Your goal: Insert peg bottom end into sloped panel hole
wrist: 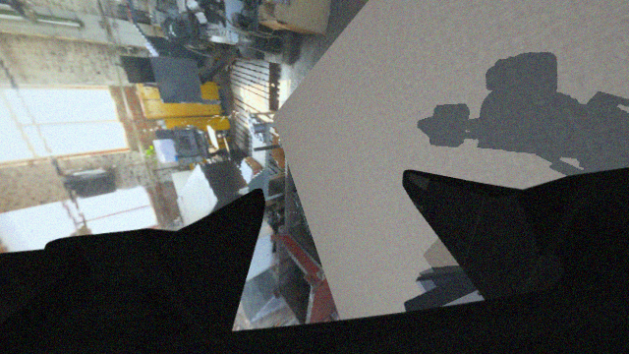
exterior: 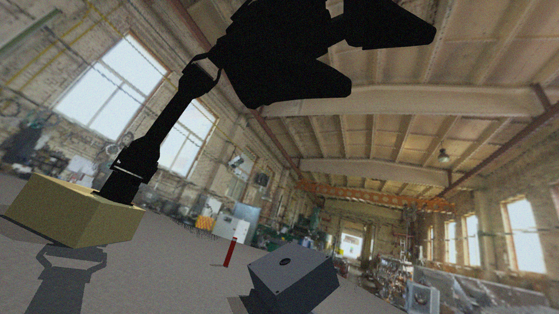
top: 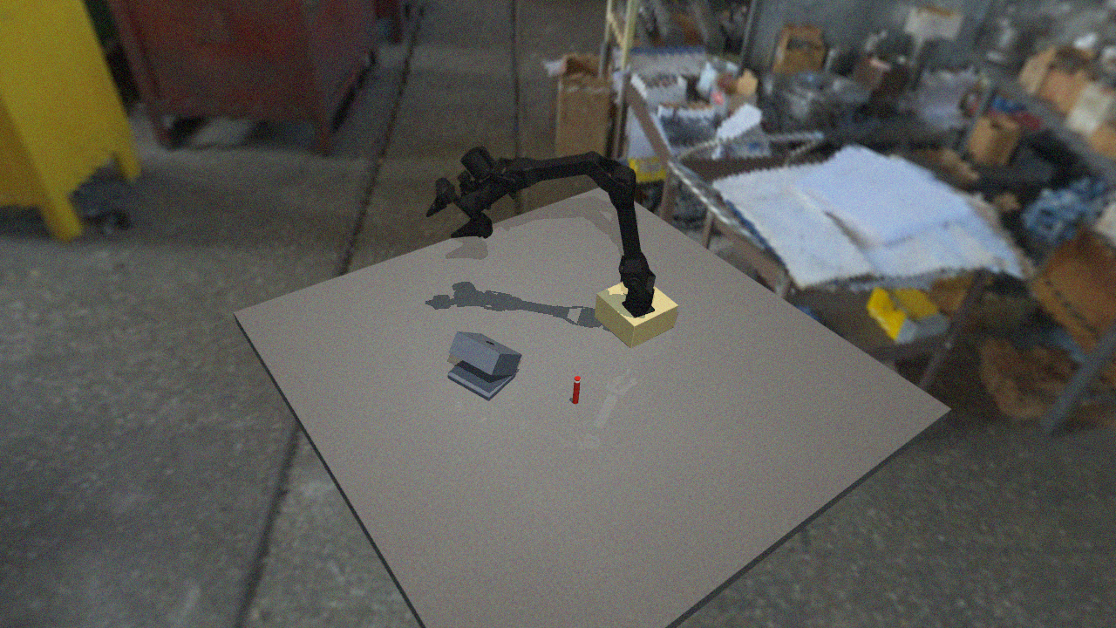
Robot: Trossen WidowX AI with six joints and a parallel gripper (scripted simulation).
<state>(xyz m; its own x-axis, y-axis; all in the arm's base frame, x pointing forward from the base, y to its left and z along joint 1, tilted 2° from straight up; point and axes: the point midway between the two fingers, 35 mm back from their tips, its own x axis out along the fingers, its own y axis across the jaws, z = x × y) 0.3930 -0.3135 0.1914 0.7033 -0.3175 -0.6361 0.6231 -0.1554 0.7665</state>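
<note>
Now: the round red peg 140 mm behind my gripper tip, 470 mm to the left of it and 200 mm below it. From my gripper tip the other things lie so: grey foot plate (30 mm ahead, 300 mm to the left, 250 mm below); grey sloped panel (10 mm ahead, 290 mm to the left, 190 mm below).
</note>
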